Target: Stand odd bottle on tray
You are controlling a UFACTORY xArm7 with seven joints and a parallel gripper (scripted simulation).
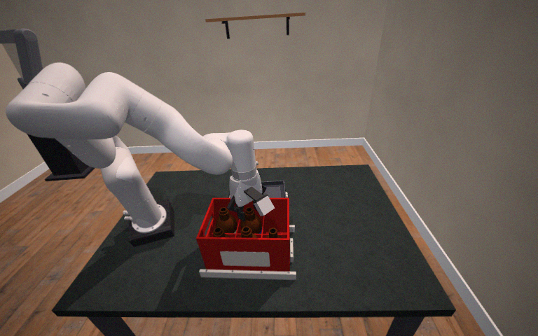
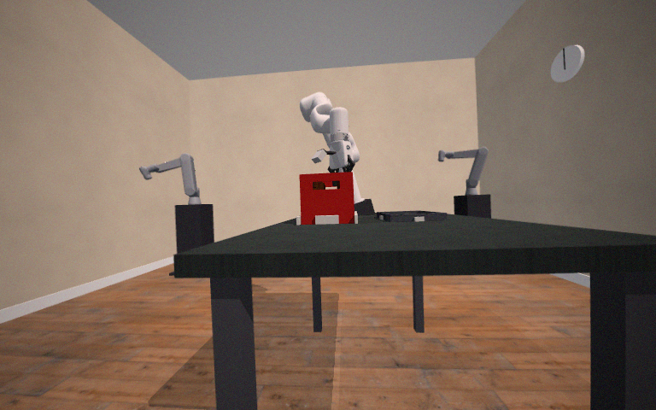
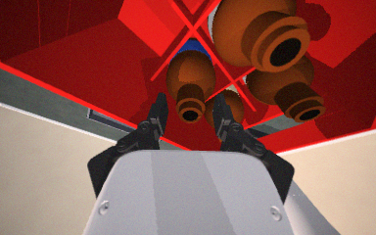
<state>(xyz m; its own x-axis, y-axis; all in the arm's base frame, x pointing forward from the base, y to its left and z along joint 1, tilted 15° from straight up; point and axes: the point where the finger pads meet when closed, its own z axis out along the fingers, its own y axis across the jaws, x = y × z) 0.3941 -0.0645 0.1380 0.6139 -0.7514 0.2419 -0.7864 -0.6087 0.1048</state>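
My hand is 10 mm past the crate, 40 mm to the left of it and 70 mm above it. From my hand the other things lie so: tray (20 mm ahead, 250 mm to the left, 150 mm below).
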